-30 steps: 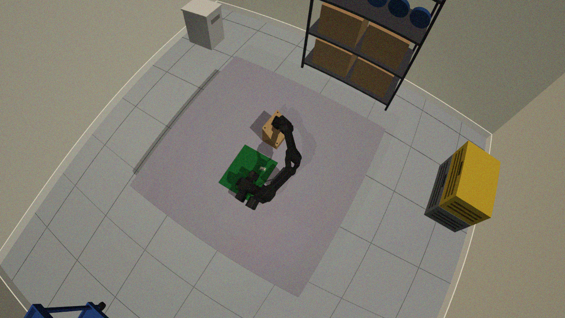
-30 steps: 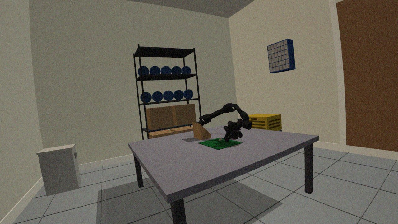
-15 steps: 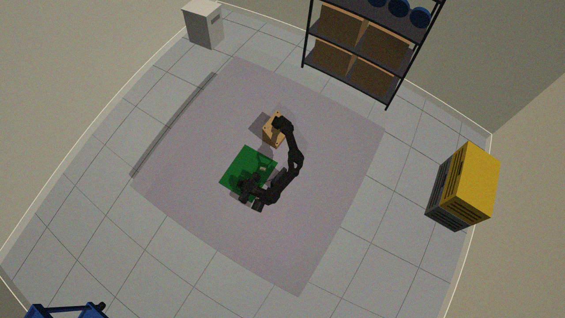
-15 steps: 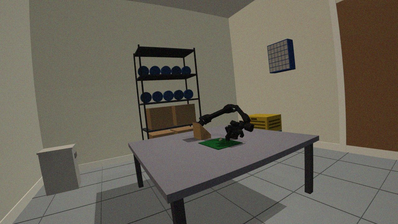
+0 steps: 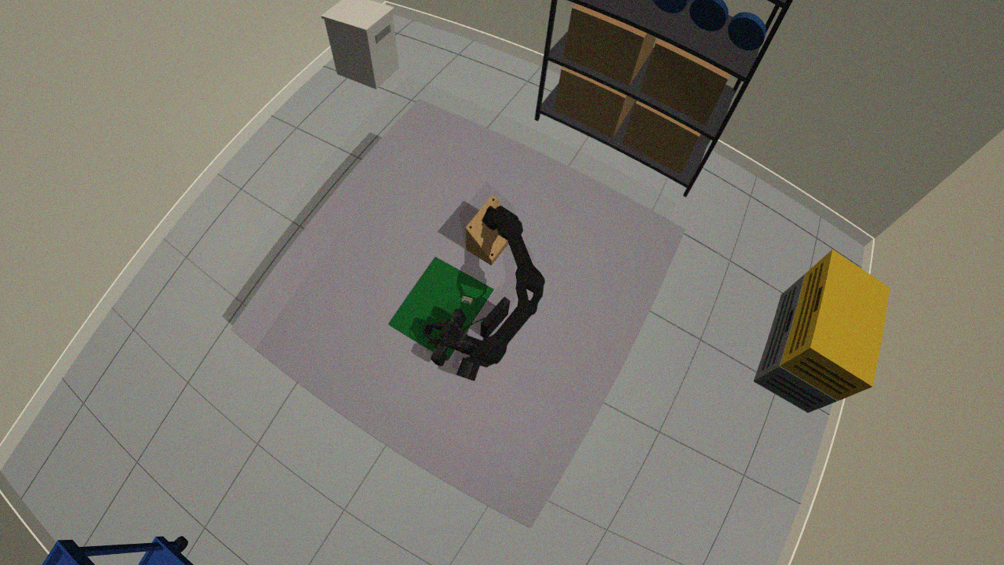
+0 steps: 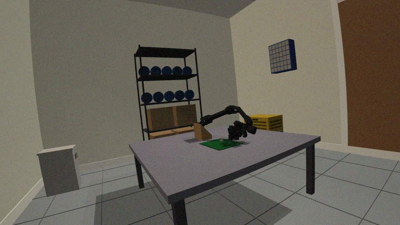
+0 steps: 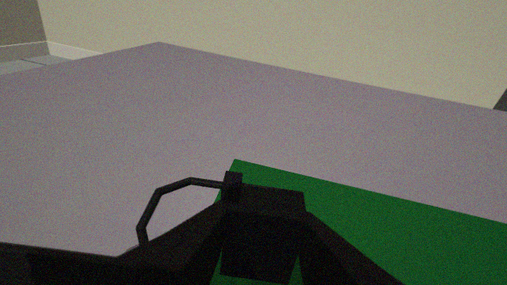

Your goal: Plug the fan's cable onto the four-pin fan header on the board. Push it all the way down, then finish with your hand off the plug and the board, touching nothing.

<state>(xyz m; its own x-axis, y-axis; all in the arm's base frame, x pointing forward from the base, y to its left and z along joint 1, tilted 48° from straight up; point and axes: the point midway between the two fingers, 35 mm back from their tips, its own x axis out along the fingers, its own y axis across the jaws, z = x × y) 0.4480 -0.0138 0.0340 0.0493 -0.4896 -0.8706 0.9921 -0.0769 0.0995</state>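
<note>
My gripper tip is now 110 mm past the green board, 90 mm above it and 10 mm to the left of it. Also, from my gripper tip: black cable: 20 mm ahead, 10 mm to the left; pale fan header: 180 mm behind, 70 mm below, 60 mm to the left; black fan: 170 mm to the left, 140 mm behind, 10 mm below.
</note>
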